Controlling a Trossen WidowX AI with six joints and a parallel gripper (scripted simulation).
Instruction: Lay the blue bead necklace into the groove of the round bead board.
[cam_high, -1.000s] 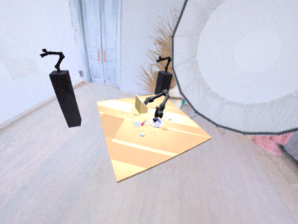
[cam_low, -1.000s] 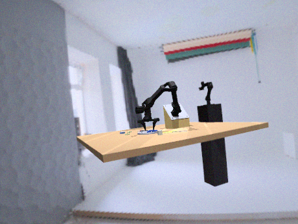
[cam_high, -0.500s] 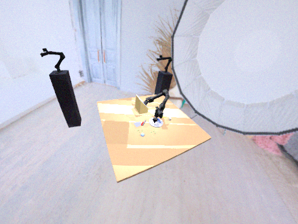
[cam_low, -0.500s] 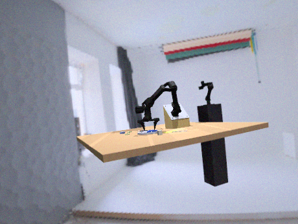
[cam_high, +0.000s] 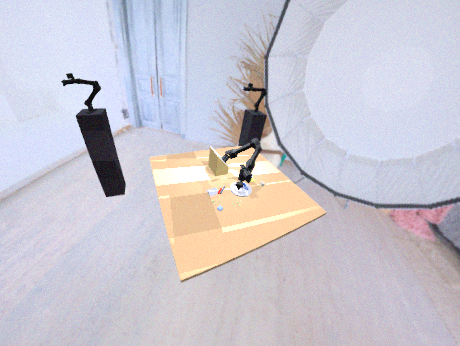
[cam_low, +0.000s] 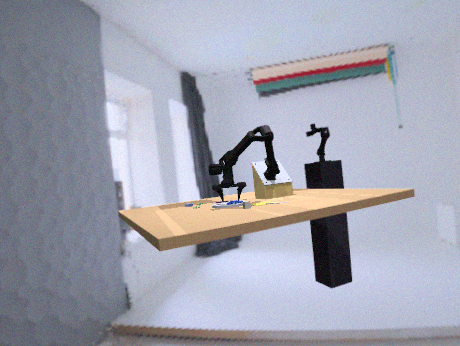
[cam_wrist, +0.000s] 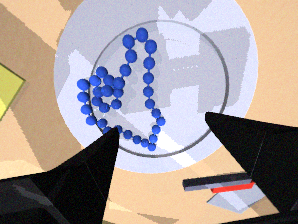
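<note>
My gripper tip is 10 mm to the right of the round bead board, 10 mm short of it and 10 mm above it. The rest, counted from my gripper tip: yellow flat piece: 170 mm to the left, 120 mm behind, 20 mm below; then red-and-grey object: 170 mm to the right, 20 mm below, 10 mm behind; then white cylinder: 250 mm to the left, 10 mm ahead.
</note>
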